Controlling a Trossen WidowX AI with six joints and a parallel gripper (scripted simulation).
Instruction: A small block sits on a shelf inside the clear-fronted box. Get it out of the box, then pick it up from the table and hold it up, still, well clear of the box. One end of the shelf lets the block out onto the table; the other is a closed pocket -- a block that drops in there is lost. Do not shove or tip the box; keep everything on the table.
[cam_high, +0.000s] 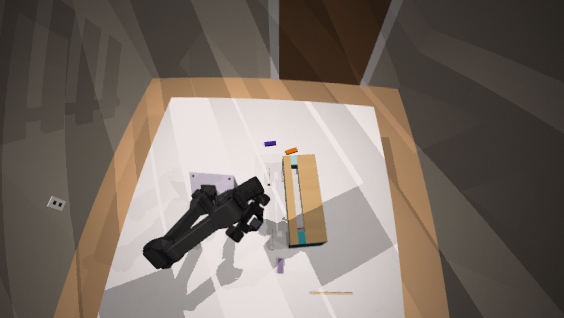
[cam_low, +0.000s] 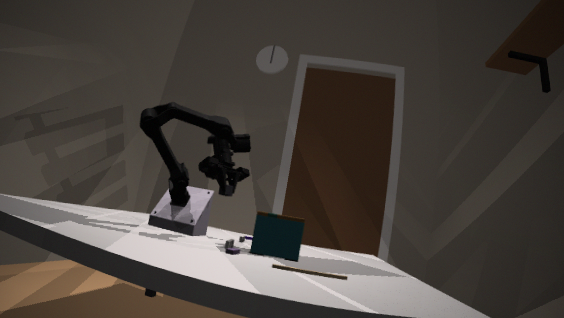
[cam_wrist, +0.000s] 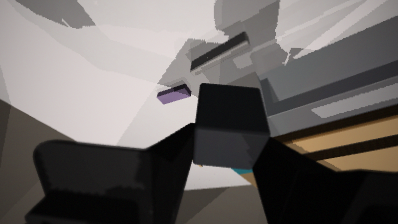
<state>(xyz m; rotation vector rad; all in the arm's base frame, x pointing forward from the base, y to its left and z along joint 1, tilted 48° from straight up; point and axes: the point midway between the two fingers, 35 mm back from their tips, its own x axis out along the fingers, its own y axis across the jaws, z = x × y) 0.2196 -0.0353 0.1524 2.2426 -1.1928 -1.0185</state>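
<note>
My gripper tip is 1 cm to the right of the dark grey block, 1 cm below it and 1 cm past it. From my gripper tip the other things lie so: thin wooden stick 29 cm ahead, 24 cm to the right, 17 cm below; box 14 cm to the left, 13 cm ahead, 11 cm below; light purple block 17 cm below, 13 cm to the right, 8 cm ahead.
</note>
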